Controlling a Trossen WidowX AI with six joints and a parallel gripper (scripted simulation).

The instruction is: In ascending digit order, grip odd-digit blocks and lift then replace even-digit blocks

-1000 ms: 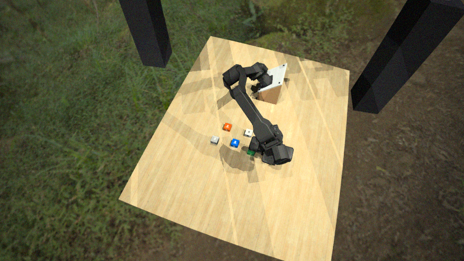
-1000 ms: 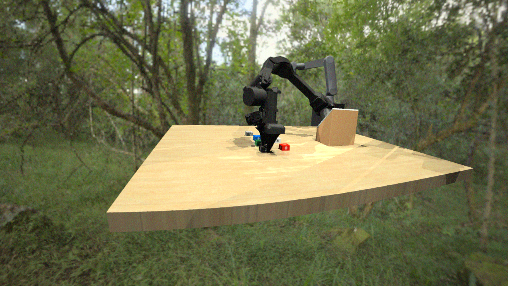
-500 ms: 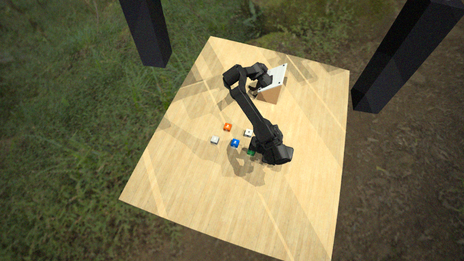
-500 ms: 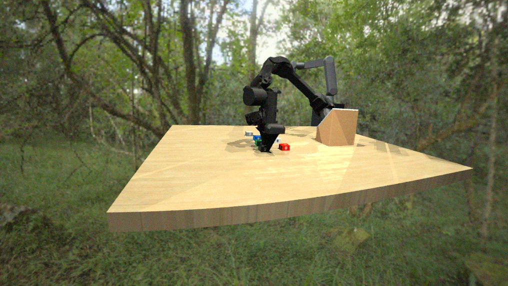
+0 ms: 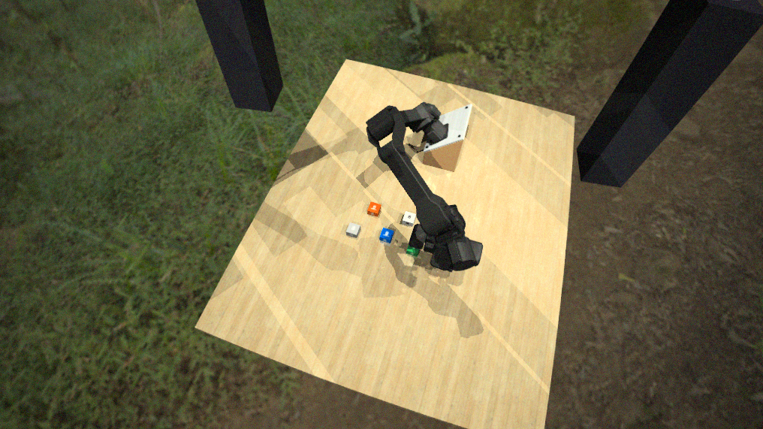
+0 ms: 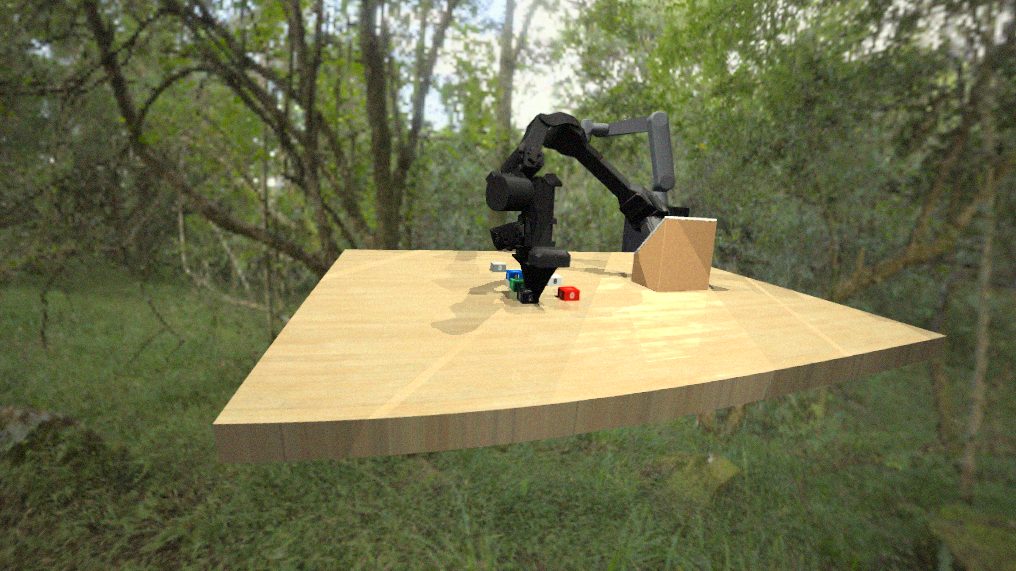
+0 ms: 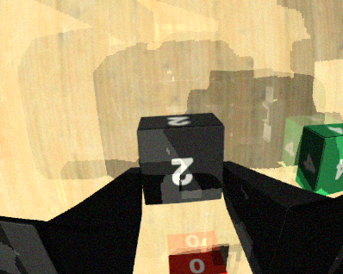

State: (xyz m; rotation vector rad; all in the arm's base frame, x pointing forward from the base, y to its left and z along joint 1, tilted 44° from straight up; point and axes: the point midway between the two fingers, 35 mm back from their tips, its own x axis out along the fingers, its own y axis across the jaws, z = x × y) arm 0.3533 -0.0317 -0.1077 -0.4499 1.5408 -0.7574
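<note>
Right now my gripper tip is 260 mm to the left of the grey block and 40 mm past it. The rest, counted from my gripper tip: black block: 10 mm ahead; green block: 80 mm to the right, 10 mm behind; red block: 80 mm behind.
</note>
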